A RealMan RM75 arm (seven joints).
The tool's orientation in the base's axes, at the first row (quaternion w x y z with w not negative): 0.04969, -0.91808, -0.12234, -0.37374
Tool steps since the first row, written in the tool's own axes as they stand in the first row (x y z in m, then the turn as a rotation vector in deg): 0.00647, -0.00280, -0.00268, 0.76, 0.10, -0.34; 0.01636, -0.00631, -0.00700, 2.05, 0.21, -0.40; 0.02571, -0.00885, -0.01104, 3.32, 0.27, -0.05; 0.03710, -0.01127, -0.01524, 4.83, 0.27, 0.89; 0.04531, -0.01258, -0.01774, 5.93, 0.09, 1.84; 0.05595, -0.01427, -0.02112, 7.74, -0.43, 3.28; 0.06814, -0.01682, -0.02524, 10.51, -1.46, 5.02
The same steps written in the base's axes. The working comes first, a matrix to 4 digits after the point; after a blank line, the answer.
The tool's axes in the first row as the columns of a matrix, in the base's axes (used below as rounded here):
0.6907, 0.2618, 0.6741
0.1875, -0.9651, 0.1827
0.6984, 0.0002, -0.7157

0.00193, 0.00343, 0.00644, 0.32, -0.02, 0.77; 0.00493, 0.00788, 0.01643, 1.20, 0.11, 1.72; 0.00800, 0.01134, 0.02586, 2.33, 0.35, 2.35; 0.01240, 0.01505, 0.03682, 4.01, 0.81, 2.74; 0.01604, 0.01740, 0.04434, 5.36, 1.36, 2.82; 0.02067, 0.02040, 0.05419, 7.44, 2.47, 3.06; 0.02565, 0.02440, 0.06565, 10.26, 4.30, 3.75
